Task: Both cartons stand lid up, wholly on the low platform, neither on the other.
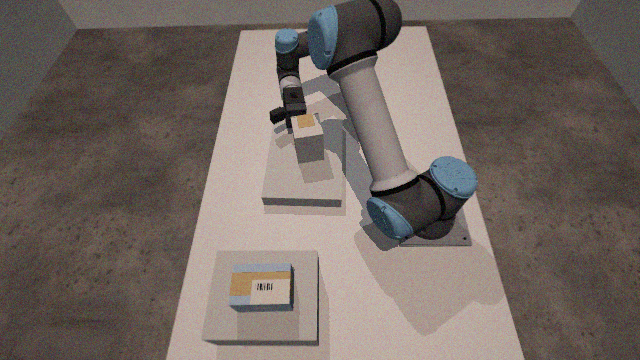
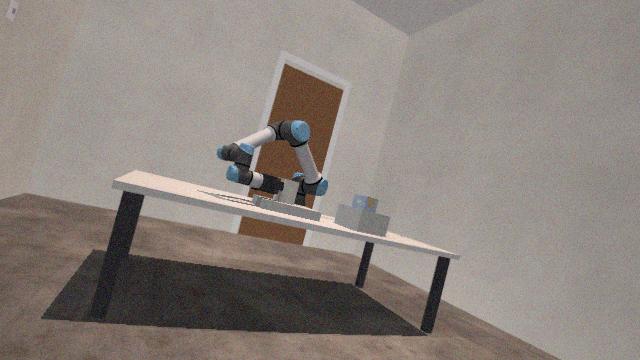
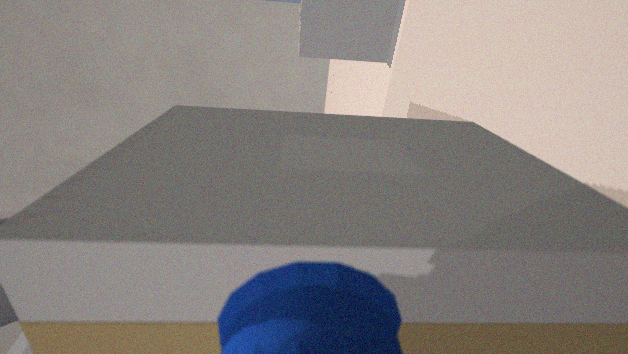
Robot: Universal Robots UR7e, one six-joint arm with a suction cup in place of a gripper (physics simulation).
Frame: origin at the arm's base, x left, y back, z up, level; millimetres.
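Seen in the pictures: hand at its tool point: (image 2: 284, 188) (image 3: 309, 274).
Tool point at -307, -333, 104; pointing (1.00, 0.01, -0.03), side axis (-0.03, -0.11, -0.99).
Note:
A point is followed by its place in that frame, as x, y, z.
A grey carton (image 1: 308, 143) {-234, -311, 124} (image 2: 288, 192) {-286, -351, 90} (image 3: 312, 175) {-292, -351, 103} with a tan patch on its upper face is over the back part of the low platform (image 1: 290, 183) {-165, -382, 31} (image 2: 291, 209) {-296, -439, 12}. My suction cup (image 1: 291, 121) {-307, -333, 104} (image 2: 282, 188) {-307, -333, 104} (image 3: 310, 305) presses sideways against the carton's back face and holds it. I cannot tell whether the carton's base touches the platform. The second carton (image 1: 261, 287) {174, -467, 180} (image 2: 365, 202) {116, -521, 145}, blue with a tan band and a barcode label facing up, lies on a taller grey block (image 1: 220, 321) {211, -574, 103} (image 2: 361, 222) {60, -585, 34} at the near end of the table.
The arm's base (image 1: 436, 228) {64, -9, 54} stands at the right side of the white table (image 1: 372, 303) {209, -216, -17} (image 2: 183, 193) {-830, -473, -17}, and its long link reaches over the platform's right edge. A brown door (image 2: 301, 107) is behind the table.

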